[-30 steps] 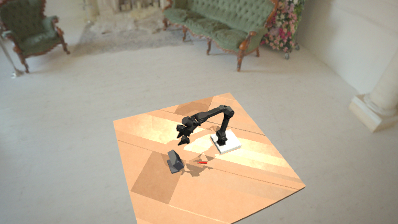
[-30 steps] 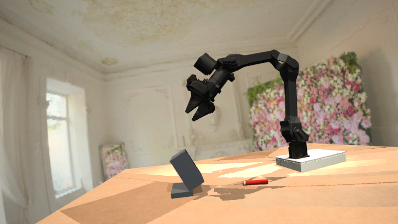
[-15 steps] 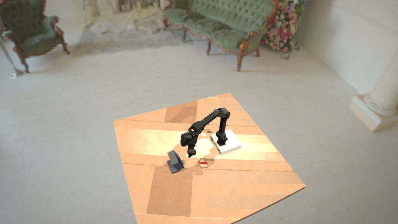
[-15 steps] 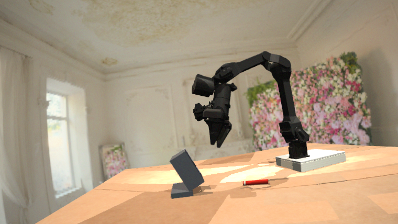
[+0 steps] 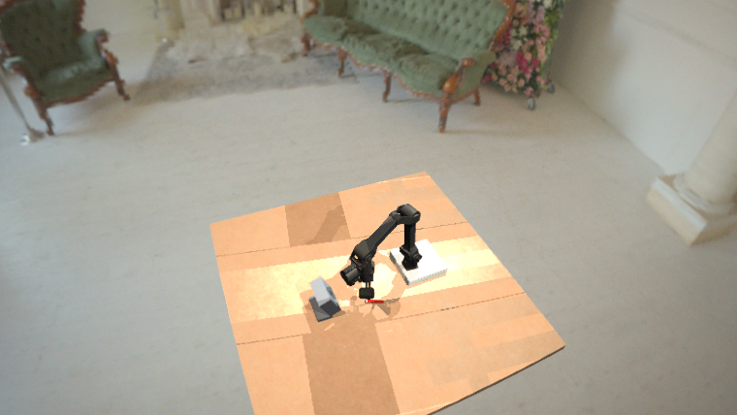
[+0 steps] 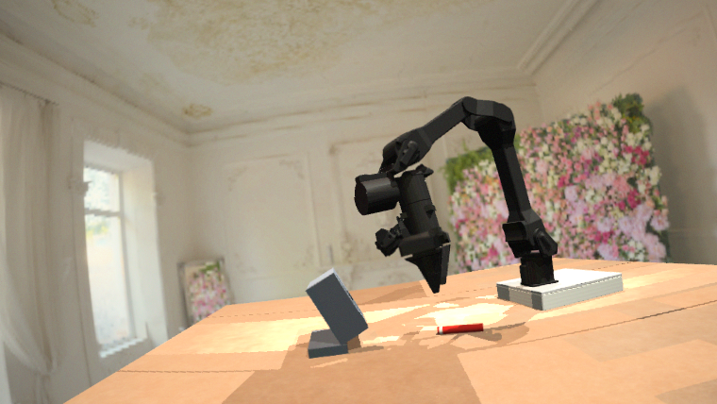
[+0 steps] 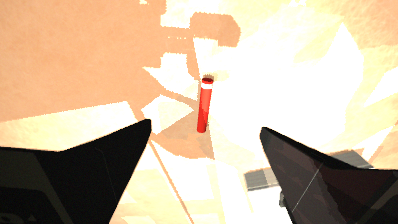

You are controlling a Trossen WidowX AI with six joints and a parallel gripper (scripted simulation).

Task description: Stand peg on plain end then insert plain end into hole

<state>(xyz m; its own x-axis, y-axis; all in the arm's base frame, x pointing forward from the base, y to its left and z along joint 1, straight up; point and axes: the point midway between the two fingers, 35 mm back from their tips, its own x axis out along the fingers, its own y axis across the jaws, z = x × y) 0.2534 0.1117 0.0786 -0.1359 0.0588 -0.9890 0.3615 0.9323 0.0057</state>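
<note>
My gripper tip is 80 mm above the red peg and 10 mm past it. From my gripper tip the other things lie so: grey sloped panel (180 mm ahead, 30 mm to the right, 10 mm below); then grey foot (210 mm ahead, 80 mm below, 30 mm to the right).
</note>
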